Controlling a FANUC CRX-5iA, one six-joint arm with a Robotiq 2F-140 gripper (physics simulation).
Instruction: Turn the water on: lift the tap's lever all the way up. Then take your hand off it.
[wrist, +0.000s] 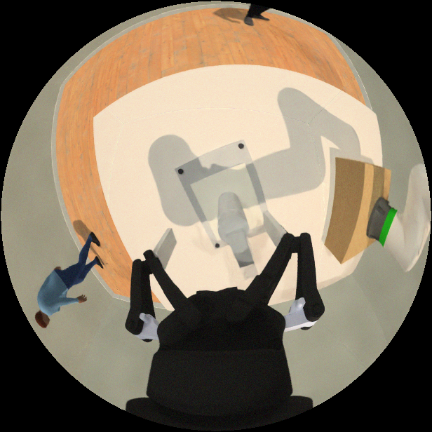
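Note:
The grey tap (232, 220) stands near the middle of the wrist view, on a square plate (254, 182) with dark bolts at its corners. A rounded part points up the view and a narrower part reaches down the view, towards the gripper's body. Which part is the lever is hard to tell from above, and so is its tilt. My gripper (217, 227) is open and empty. Its fingers stand wide apart, one on each side of the tap in the view. The right finger overlaps the plate's edge in the view; contact with the tap cannot be made out.
The plate is on a pale table top (150, 120). A brown wooden block (348, 210) stands at the right, beside the arm's white base with a green ring (388, 227). A person in blue (54, 292) is at the lower left, and dark legs (256, 14) show at the top.

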